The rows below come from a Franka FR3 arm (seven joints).
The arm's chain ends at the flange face. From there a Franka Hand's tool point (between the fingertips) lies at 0.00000 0.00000 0.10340 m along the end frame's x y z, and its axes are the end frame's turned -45 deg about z.
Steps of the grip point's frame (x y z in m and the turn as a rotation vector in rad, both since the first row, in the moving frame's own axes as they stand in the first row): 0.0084, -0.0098, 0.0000, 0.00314, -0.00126, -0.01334; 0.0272, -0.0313, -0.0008, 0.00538, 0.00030, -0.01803; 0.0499, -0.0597, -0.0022, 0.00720, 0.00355, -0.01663; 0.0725, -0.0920, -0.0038, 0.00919, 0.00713, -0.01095; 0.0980, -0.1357, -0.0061, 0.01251, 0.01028, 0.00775; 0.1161, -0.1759, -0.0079, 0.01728, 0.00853, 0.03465
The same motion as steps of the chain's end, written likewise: -0.0007, -0.0127, 0.0000, 0.00133, -0.00311, -0.01334; -0.0025, -0.0410, -0.0008, 0.00402, -0.00359, -0.01803; -0.0067, -0.0767, -0.0022, 0.00760, -0.00258, -0.01663; -0.0136, -0.1151, -0.0038, 0.01154, -0.00146, -0.01095; -0.0265, -0.1636, -0.0061, 0.01611, -0.00158, 0.00775; -0.0417, -0.2046, -0.0079, 0.01825, -0.00619, 0.03465
